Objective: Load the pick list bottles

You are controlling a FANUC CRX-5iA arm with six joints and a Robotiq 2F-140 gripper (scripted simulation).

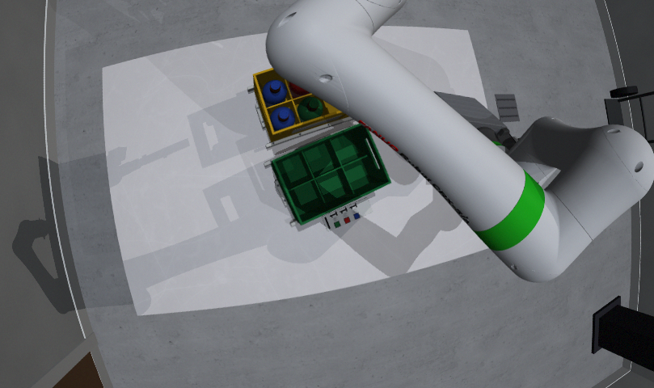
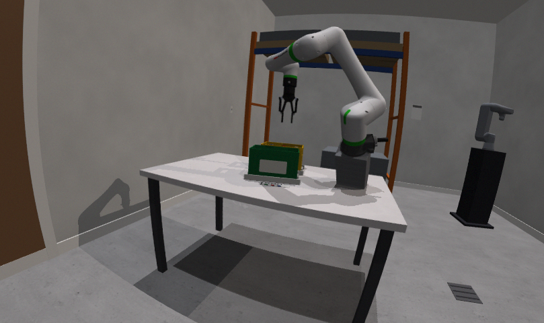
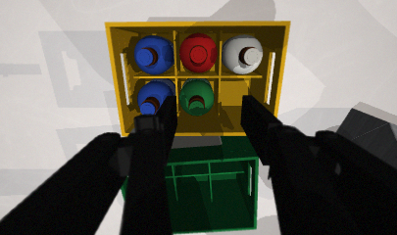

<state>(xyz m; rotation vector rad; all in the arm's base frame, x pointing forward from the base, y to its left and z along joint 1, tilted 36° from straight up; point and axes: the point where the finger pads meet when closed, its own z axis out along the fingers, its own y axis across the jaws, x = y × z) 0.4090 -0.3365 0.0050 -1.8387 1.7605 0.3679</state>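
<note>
Now: the green-label bottle 10 mm ahead of my hand, 50 mm to the left of it and 270 mm below it. From my hand the other things lie so: yellow crate (10 mm ahead, 10 mm to the left, 270 mm below); red bottle (10 mm ahead, 40 mm to the right, 270 mm below); white bottle (70 mm behind, 50 mm to the right, 270 mm below).
</note>
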